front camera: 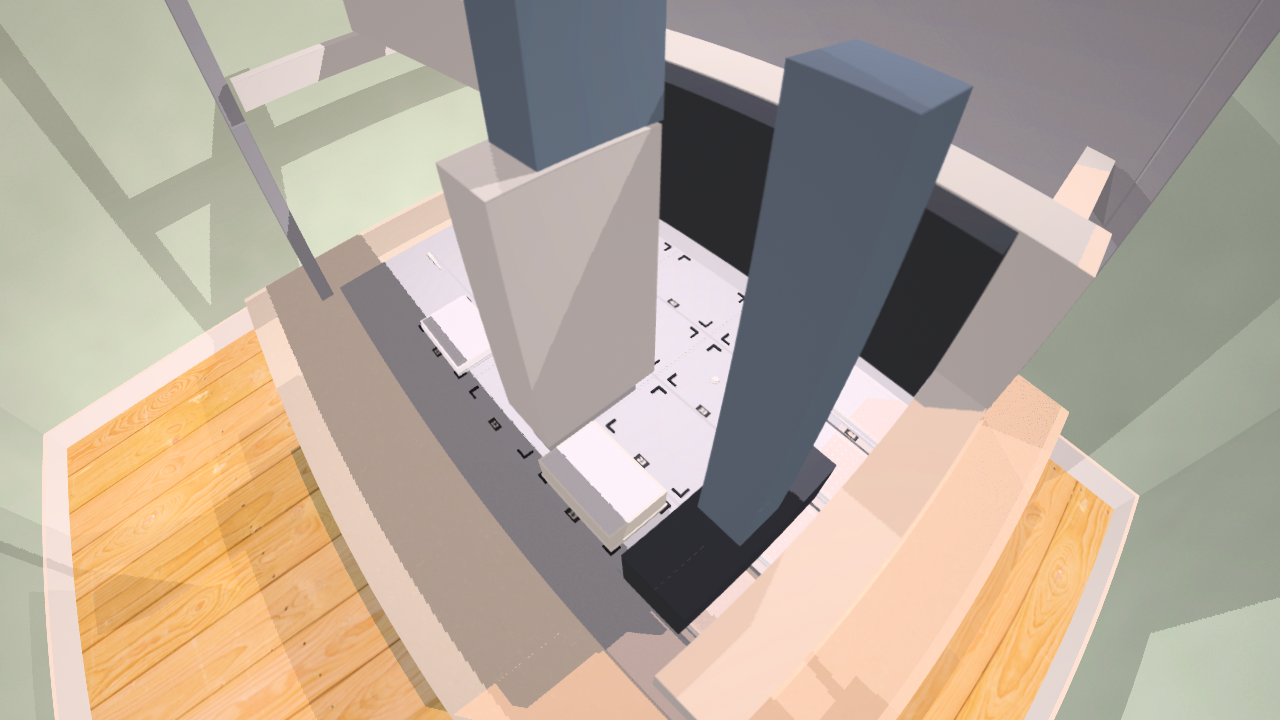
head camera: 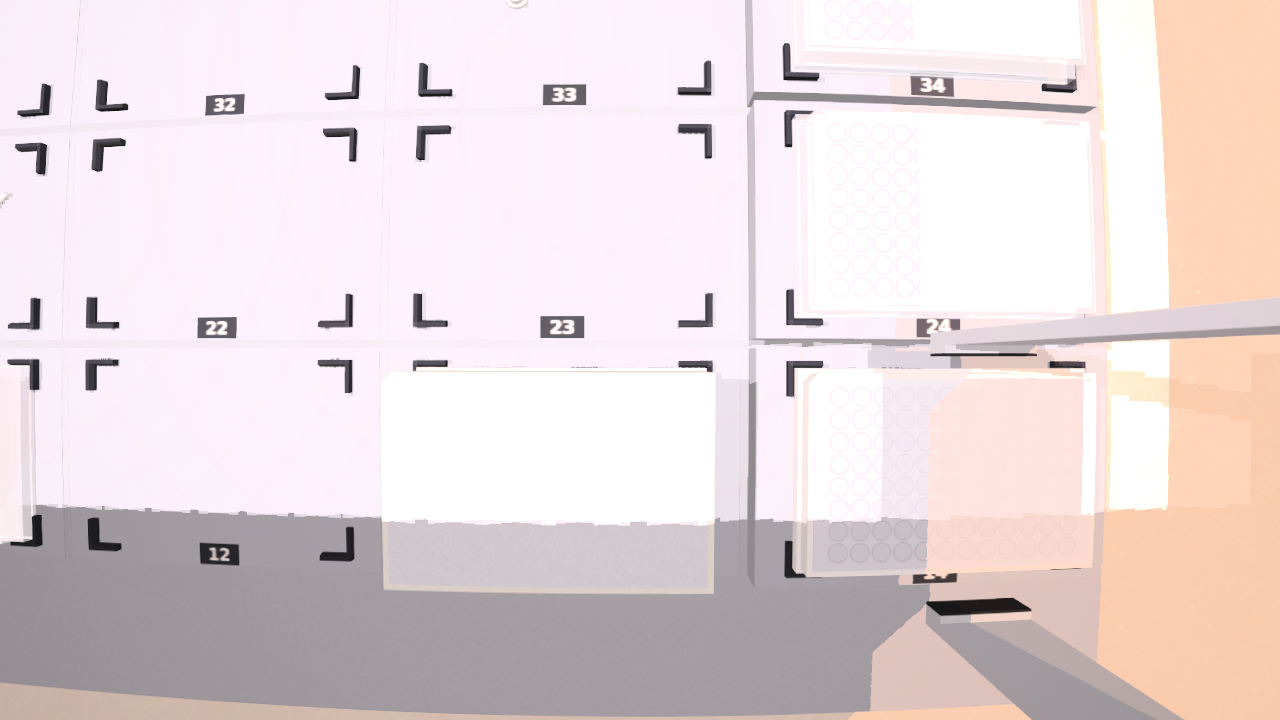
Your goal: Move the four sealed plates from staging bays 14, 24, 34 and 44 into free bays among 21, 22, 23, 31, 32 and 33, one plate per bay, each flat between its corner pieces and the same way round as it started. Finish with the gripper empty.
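Places are measured from the robot's base along level axes (x left, y back, z up), in centimetres.
Where they show: gripper, fingertip midpoint: [head camera: 973, 479]; robot's base, origin of the base link: [front camera: 421, 327].
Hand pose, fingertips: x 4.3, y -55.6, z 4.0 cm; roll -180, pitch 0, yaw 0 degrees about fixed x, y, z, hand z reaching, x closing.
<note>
Things, the pixels of their centre, and the offset from my fingertips. "*": a spot on its surface instead.
- Bay 22, surface spot: [head camera: 219, 232] * dx +10.6, dy +32.8, dz -4.0 cm
- bay 23, surface spot: [head camera: 563, 223] * dx +10.8, dy +16.4, dz -4.0 cm
- tall pale box, body centre: [head camera: 554, 472] [front camera: 602, 483] dx +0.0, dy +16.4, dz -1.9 cm
- low white plate, body centre: [front camera: 461, 332] dx +0.0, dy +49.2, dz -3.3 cm
- small round white piece, body centre: [front camera: 715, 379] dx +21.5, dy +18.7, dz -3.8 cm
My gripper [head camera: 981, 480] is open, its two jaws standing apart beyond the long edges of the sealed plate [head camera: 859, 474] in bay 14. In the front view its black body shows; its jaws are hidden there. Another sealed plate [head camera: 1002, 214] lies in bay 24. Part of the plate [head camera: 993, 31] [front camera: 836, 454] in bay 34 shows. The plate [front camera: 880, 411] in bay 44 shows partly in the front view. Bay 22 [head camera: 219, 232], bay 23 [head camera: 563, 223] and the visible parts of bays 32 and 33 hold no plate. Bay 31 does not show in the head view.
A tall pale box [head camera: 547, 447] [front camera: 608, 474] stands in bay 13, left of my gripper. A low white plate [head camera: 13, 447] [front camera: 458, 331] is in bay 11. A small round white piece [head camera: 516, 2] [front camera: 715, 380] lies in bay 33. The parked stage [front camera: 581, 286] hangs over the deck's left part.
</note>
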